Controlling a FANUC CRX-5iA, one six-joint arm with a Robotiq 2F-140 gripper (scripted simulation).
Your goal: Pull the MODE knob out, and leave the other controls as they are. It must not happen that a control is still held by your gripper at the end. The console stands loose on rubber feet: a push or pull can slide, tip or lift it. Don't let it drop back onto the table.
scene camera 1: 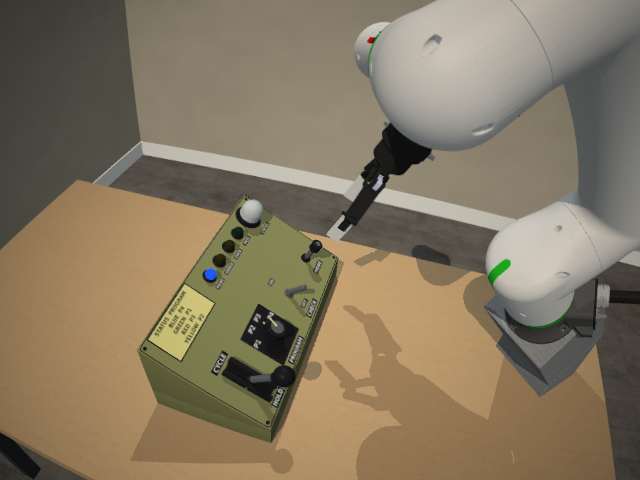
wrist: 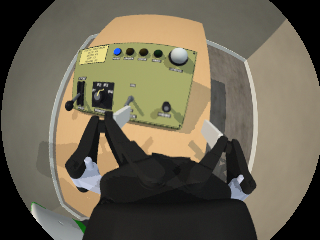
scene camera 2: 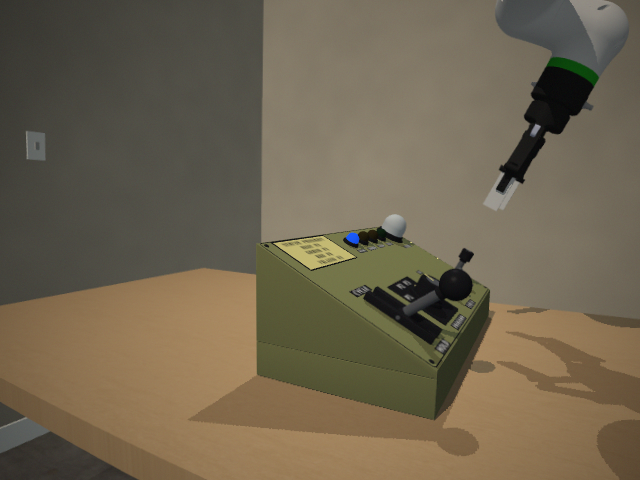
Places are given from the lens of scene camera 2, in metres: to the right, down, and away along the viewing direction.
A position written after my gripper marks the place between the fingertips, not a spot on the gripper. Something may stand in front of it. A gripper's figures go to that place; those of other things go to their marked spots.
my gripper (scene camera 2: pixel 494 207): 0.34, -0.06, 0.81
olive console (scene camera 2: pixel 318 326): 0.00, 0.11, 0.53
